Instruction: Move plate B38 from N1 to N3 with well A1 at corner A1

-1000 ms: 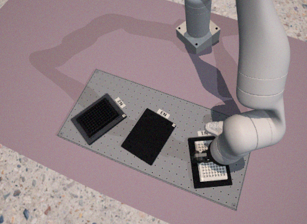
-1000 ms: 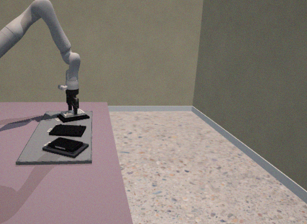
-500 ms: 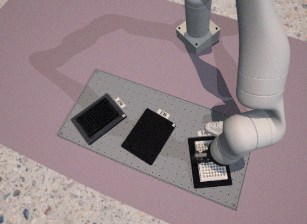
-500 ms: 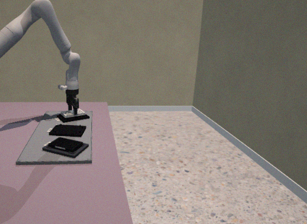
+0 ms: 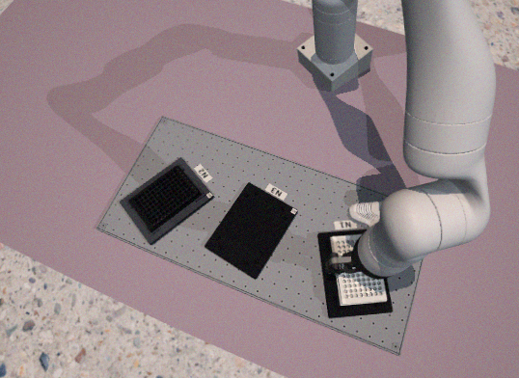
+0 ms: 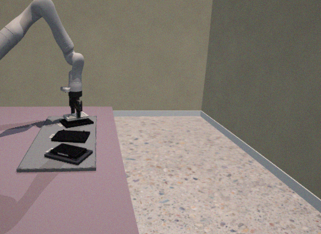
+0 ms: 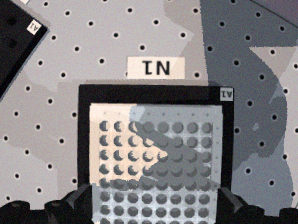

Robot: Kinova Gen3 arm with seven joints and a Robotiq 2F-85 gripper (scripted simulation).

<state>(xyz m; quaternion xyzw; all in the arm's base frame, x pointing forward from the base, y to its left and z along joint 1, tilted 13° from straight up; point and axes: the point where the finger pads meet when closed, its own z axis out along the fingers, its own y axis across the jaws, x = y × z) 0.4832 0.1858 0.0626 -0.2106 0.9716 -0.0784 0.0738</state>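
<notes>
My hand is 40 mm above the plate nest N1. The rest, counted from my hand: N1 label (90 mm behind, 50 mm below, 40 mm to the right); then plate B38 (10 mm below); then A1 corner mark (150 mm to the right, 80 mm behind, 40 mm below).
</notes>
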